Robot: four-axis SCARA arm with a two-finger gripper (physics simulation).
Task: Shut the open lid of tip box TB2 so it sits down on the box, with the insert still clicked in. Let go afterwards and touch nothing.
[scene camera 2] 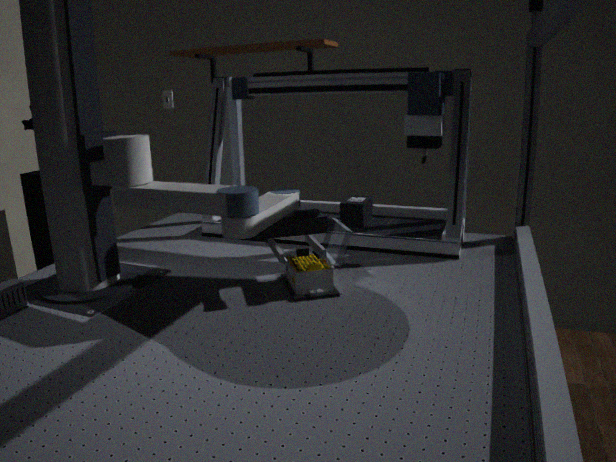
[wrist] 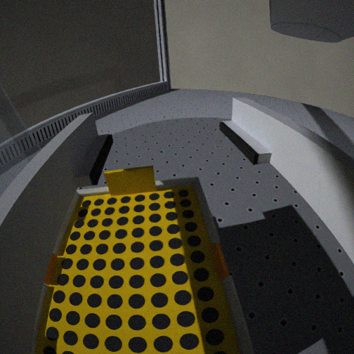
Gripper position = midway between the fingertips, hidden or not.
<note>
In view: my gripper (scene camera 2: 303, 256) and a clear lid (scene camera 2: 336, 241).
</note>
